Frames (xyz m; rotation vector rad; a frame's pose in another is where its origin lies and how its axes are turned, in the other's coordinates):
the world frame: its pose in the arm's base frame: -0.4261 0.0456 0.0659 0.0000 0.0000 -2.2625
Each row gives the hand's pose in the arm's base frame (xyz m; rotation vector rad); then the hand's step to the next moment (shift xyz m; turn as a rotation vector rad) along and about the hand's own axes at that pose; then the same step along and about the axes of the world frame.
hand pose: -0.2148 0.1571 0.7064 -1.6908 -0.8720 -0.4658
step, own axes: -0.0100 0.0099 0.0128 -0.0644 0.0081 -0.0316
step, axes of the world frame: -0.0057 -0.0056 -0.0173 0.0592 0.0079 -0.0406
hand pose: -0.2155 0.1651 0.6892 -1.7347 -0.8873 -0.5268
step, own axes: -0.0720 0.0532 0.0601 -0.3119 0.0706 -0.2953
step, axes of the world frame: -0.0149 -0.0230 -0.1043 0.3709 0.1538 -0.1679
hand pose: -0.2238 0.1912 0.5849 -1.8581 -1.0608 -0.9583
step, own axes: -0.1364 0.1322 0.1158 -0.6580 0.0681 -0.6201
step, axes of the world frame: -0.0703 0.0654 -0.2007 0.8049 0.2491 -0.3351
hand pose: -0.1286 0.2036 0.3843 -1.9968 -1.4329 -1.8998
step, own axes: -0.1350 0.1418 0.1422 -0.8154 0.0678 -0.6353
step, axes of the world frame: -0.0825 0.2173 -0.0673 0.8710 0.3239 -0.4576
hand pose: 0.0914 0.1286 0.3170 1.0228 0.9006 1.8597
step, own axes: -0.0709 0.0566 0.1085 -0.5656 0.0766 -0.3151
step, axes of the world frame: -0.0156 0.1209 0.0718 0.5294 0.2955 -0.2398
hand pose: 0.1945 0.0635 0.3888 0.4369 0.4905 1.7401
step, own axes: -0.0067 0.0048 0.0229 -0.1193 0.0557 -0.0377
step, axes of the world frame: -0.0021 0.0110 0.0216 0.1264 0.0526 -0.0050
